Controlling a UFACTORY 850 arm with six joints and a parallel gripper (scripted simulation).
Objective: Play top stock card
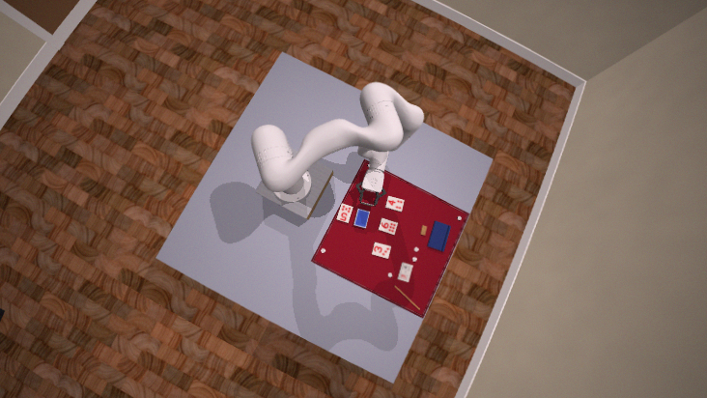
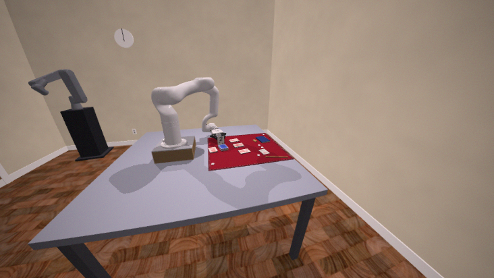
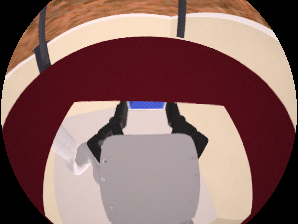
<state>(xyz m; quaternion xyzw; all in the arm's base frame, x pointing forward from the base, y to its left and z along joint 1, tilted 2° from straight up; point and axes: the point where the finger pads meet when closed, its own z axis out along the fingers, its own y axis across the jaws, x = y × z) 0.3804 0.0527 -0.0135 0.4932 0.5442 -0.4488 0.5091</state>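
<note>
Right now my hand is 9 cm to the left of the card, 9 cm past it and 7 cm above it. From my hand the other things lie so: pencil: 38 cm to the right, 36 cm ahead, 7 cm below; then red card cloth: 19 cm ahead, 12 cm to the right, 9 cm below.
</note>
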